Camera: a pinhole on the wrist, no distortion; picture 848 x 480 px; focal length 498.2 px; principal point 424.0 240.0 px. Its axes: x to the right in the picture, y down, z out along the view. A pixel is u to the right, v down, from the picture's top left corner.
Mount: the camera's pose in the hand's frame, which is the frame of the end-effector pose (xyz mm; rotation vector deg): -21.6 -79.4 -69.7 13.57 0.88 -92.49
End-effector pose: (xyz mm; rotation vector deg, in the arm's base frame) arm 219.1 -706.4 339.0 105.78 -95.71 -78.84
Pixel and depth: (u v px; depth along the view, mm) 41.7 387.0 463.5
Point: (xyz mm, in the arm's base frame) -265.6 -646.4 225.6
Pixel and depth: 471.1 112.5 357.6
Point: 133.1 -418.8 160.0
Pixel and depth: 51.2 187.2 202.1
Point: 86.4 -604.5 323.3
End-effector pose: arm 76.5 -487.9 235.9 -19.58 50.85 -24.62
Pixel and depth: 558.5 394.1 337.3
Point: 251.6 -670.8 472.4
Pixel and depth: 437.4 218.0 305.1
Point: 184.3 -539.8 482.2
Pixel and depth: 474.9 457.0 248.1
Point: 218.2 -620.9 379.2
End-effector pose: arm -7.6 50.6 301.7 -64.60 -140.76 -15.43
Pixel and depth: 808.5 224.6 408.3
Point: -371.4 -220.4 7.5
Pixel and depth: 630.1 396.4 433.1
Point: -385.5 -18.1 15.5
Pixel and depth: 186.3 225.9 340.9
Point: -27.9 118.4 11.0
